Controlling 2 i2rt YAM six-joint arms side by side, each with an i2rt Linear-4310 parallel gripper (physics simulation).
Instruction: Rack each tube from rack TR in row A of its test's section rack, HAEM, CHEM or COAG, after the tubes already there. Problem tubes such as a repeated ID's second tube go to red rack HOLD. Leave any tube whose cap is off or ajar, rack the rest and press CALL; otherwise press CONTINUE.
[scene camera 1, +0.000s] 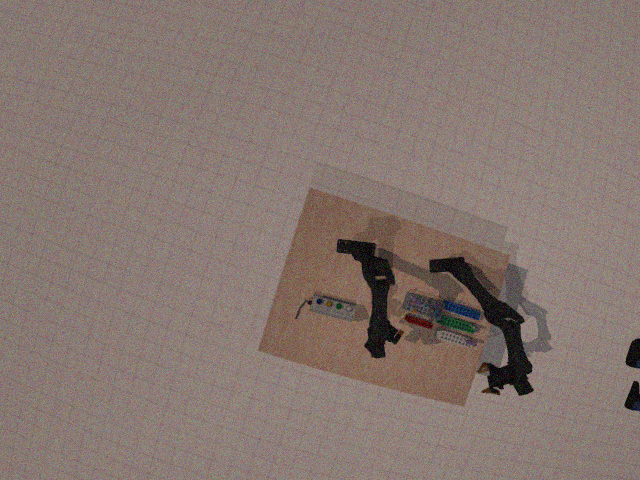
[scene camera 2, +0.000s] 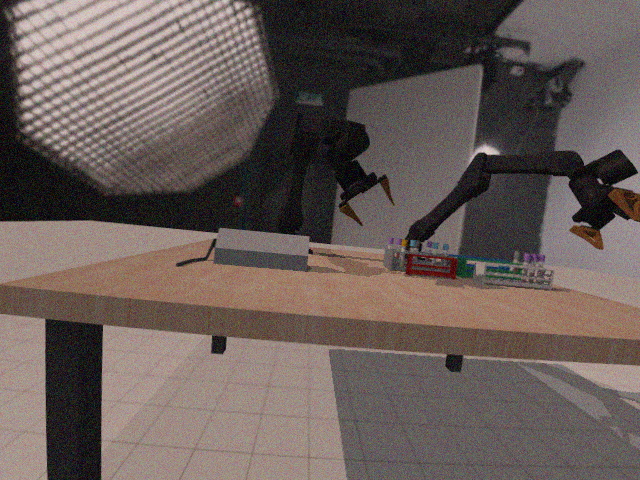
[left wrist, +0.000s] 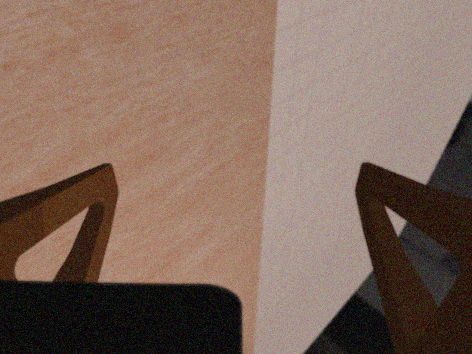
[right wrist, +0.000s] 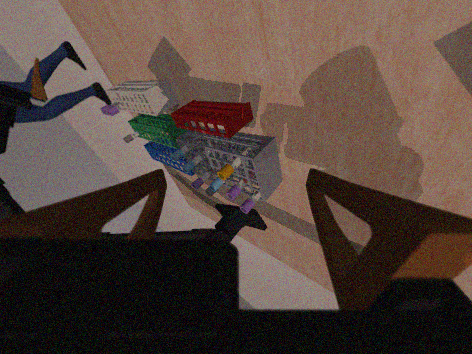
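Where they show: left gripper, fingertip midpoint: (scene camera 1: 479, 382) (scene camera 2: 618, 235) (left wrist: 236, 176); right gripper, fingertip midpoint: (scene camera 1: 393, 326) (scene camera 2: 377, 215) (right wrist: 236, 177); left arm's base, origin of the base link: (scene camera 1: 446, 264) (right wrist: 239, 214); right arm's base, origin of the base link: (scene camera 1: 355, 247).
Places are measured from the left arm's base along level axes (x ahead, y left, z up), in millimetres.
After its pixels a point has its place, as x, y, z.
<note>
Grey rack TR (scene camera 1: 413, 298) (scene camera 2: 390, 262) {194, -267, 22} (right wrist: 270, 167) {170, -258, 25} stands left of the blue rack (scene camera 1: 462, 310) {243, 40, 57} (right wrist: 167, 157) {252, 34, 54} and green rack (scene camera 1: 456, 324) {313, 1, 57} (right wrist: 155, 128) {321, -36, 58}. Its tubes have purple, orange and light-blue caps; cap seating and tube IDs are unreadable. The red rack (scene camera 1: 418, 321) {281, -196, 28} (scene camera 2: 409, 265) {267, -260, 27} (right wrist: 212, 116) {280, -179, 13} lies in front of it. The white rack (scene camera 1: 443, 336) {385, -53, 14} (scene camera 2: 516, 284) {417, -14, 9} (right wrist: 137, 96) {385, -58, 55} holds purple-capped tubes. Rack labels are unreadable. My right gripper (scene camera 1: 399, 335) {248, -372, 154} (scene camera 2: 376, 214) {248, -372, 154} (right wrist: 236, 177) {248, -372, 154} is open and empty, high above the table left of the racks. My left gripper (scene camera 1: 486, 379) {583, 52, 162} (scene camera 2: 620, 235) {583, 52, 162} (left wrist: 236, 176) {583, 52, 162} is open and empty, beyond the table's right edge.
A grey button box (scene camera 1: 333, 312) {174, -644, 80} (scene camera 2: 261, 250) {202, -660, 41} with blue, yellow, green and white buttons and a cable sits at the left of the wooden table (scene camera 1: 305, 248) {-150, -758, 0} (scene camera 2: 320, 316) {528, -649, -1}. Its lettering is unreadable. A person's legs in blue trousers (right wrist: 62, 106) show beyond the table.
</note>
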